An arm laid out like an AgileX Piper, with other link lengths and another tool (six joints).
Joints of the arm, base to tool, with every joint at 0 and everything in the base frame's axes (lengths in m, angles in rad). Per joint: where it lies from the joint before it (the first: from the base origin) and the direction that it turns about. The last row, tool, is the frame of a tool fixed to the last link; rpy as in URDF.
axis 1: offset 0 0 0.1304 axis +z
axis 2: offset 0 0 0 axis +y
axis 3: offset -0.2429 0 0.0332 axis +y
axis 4: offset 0.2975 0 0.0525 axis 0.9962 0 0.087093
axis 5: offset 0 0 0 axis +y
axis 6: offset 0.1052 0 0.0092 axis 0.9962 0 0.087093
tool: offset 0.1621 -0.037 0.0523 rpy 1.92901 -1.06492 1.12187
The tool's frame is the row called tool.
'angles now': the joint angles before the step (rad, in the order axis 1, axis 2, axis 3, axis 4, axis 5, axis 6). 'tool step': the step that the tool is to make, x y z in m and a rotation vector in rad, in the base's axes. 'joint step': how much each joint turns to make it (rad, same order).
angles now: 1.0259 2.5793 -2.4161 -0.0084 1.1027 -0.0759
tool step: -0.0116 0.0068 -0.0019 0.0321 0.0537 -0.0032
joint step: -0.0017 -0.0001 0.0004 0.0641 0.0002 -0.0036
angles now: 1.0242 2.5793 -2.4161 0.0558 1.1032 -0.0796
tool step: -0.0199 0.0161 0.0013 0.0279 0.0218 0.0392
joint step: 0.0227 0.0002 -0.0003 0.0418 -0.0113 -0.0223
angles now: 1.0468 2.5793 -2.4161 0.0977 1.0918 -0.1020
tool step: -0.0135 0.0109 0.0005 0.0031 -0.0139 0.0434
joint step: 0.0253 0.0018 0.0002 -0.0024 -0.0098 -0.0207
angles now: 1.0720 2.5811 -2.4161 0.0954 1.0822 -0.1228
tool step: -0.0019 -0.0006 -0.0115 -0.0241 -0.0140 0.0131
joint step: 0.0096 0.0184 0.0001 -0.0231 -0.0037 -0.0019
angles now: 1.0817 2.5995 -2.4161 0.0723 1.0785 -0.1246
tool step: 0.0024 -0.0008 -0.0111 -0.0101 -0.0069 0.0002
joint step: 0.0001 0.0198 0.0001 -0.0108 -0.0142 0.0001
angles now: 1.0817 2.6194 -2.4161 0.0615 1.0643 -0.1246
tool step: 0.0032 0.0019 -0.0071 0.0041 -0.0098 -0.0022
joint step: -0.0001 0.0161 -0.0004 -0.0073 -0.0241 0.0018
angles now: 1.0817 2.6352 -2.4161 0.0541 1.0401 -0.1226
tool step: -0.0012 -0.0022 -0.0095 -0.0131 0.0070 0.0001
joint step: 0.0000 0.0140 -0.0001 0.0000 0.0010 0.0000
